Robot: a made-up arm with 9 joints. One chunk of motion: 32 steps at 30 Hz.
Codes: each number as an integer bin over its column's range. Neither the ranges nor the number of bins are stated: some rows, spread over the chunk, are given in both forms.
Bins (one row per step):
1: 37 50 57 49 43 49 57 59 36
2: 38 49 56 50 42 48 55 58 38
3: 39 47 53 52 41 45 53 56 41
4: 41 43 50 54 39 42 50 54 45
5: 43 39 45 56 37 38 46 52 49
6: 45 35 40 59 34 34 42 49 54
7: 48 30 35 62 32 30 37 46 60
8: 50 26 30 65 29 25 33 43 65
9: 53 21 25 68 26 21 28 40 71
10: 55 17 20 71 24 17 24 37 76
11: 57 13 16 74 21 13 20 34 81
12: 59 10 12 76 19 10 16 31 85
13: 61 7 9 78 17 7 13 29 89
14: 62 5 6 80 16 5 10 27 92
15: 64 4 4 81 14 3 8 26 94
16: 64 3 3 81 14 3 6 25 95
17: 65 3 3 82 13 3 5 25 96
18: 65 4 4 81 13 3 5 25 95
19: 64 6 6 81 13 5 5 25 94
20: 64 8 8 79 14 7 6 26 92
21: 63 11 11 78 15 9 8 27 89
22: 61 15 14 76 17 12 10 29 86
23: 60 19 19 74 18 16 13 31 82
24: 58 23 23 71 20 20 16 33 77
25: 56 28 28 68 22 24 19 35 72
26: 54 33 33 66 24 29 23 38 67
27: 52 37 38 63 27 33 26 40 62
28: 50 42 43 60 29 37 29 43 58
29: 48 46 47 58 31 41 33 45 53
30: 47 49 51 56 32 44 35 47 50
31: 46 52 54 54 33 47 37 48 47
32: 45 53 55 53 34 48 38 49 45
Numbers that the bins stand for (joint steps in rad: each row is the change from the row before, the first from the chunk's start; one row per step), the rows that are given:
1: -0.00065 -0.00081 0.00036 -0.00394 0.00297 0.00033 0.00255 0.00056 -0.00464
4: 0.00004 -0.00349 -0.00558 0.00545 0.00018 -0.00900 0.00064 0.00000 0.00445
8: 0.00159 -0.01002 -0.02255 0.02612 -0.00679 -0.03167 -0.00400 -0.00122 0.02466
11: 0.00279 -0.01501 -0.03442 0.04303 -0.01236 -0.04767 -0.00755 -0.00222 0.04082
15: 0.00399 -0.01846 -0.04461 0.05618 -0.01724 -0.06100 -0.01082 -0.00311 0.05395
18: 0.00416 -0.01846 -0.04461 0.05618 -0.01794 -0.06100 -0.01164 -0.00322 0.05496
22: 0.00347 -0.01424 -0.03612 0.04679 -0.01515 -0.04900 -0.01027 -0.00278 0.04587
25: 0.00262 -0.00925 -0.02424 0.03176 -0.01167 -0.03300 -0.00782 -0.00211 0.03173
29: 0.00124 -0.00234 -0.00812 0.01297 -0.00539 -0.01033 -0.00400 -0.00100 0.01254
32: 0.00073 0.00034 -0.00133 0.00358 -0.00330 -0.00100 -0.00264 -0.00056 0.00445
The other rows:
2: -0.00047 -0.00119 -0.00048 -0.00206 0.00227 -0.00100 0.00200 0.00044 -0.00262
3: -0.00030 -0.00196 -0.00303 0.00170 0.00158 -0.00500 0.00145 0.00022 0.00041
5: 0.00038 -0.00503 -0.00982 0.00921 -0.00121 -0.01433 -0.00045 -0.00022 0.00849
6: 0.00073 -0.00657 -0.01406 0.01485 -0.00330 -0.01967 -0.00155 -0.00056 0.01355
7: 0.00124 -0.00848 -0.01830 0.02048 -0.00470 -0.02500 -0.00291 -0.00089 0.01961
9: 0.00210 -0.01194 -0.02679 0.03176 -0.00888 -0.03700 -0.00536 -0.00156 0.03072
10: 0.00244 -0.01347 -0.03103 0.03739 -0.01027 -0.04233 -0.00645 -0.00189 0.03577
12: 0.00313 -0.01616 -0.03782 0.04679 -0.01376 -0.05167 -0.00864 -0.00256 0.04486
13: 0.00347 -0.01731 -0.04036 0.05055 -0.01515 -0.05567 -0.00945 -0.00278 0.04890
14: 0.00365 -0.01808 -0.04291 0.05430 -0.01585 -0.05833 -0.01027 -0.00300 0.05193
16: 0.00399 -0.01885 -0.04545 0.05618 -0.01724 -0.06100 -0.01136 -0.00322 0.05496
17: 0.00416 -0.01885 -0.04545 0.05806 -0.01794 -0.06100 -0.01164 -0.00322 0.05597
19: 0.00399 -0.01770 -0.04291 0.05618 -0.01794 -0.05833 -0.01164 -0.00322 0.05395
20: 0.00399 -0.01693 -0.04121 0.05242 -0.01724 -0.05567 -0.01136 -0.00311 0.05193
21: 0.00382 -0.01578 -0.03867 0.05055 -0.01655 -0.05300 -0.01082 -0.00300 0.04890
23: 0.00330 -0.01271 -0.03188 0.04303 -0.01445 -0.04367 -0.00945 -0.00256 0.04183
24: 0.00296 -0.01117 -0.02848 0.03739 -0.01306 -0.03833 -0.00864 -0.00233 0.03678
26: 0.00227 -0.00733 -0.02000 0.02800 -0.01027 -0.02633 -0.00673 -0.00178 0.02668
27: 0.00193 -0.00580 -0.01576 0.02236 -0.00818 -0.02100 -0.00591 -0.00156 0.02163
28: 0.00159 -0.00388 -0.01152 0.01673 -0.00679 -0.01567 -0.00509 -0.00122 0.01759
30: 0.00107 -0.00119 -0.00473 0.00921 -0.00470 -0.00633 -0.00345 -0.00078 0.00951
31: 0.00090 -0.00004 -0.00218 0.00545 -0.00400 -0.00233 -0.00291 -0.00067 0.00647

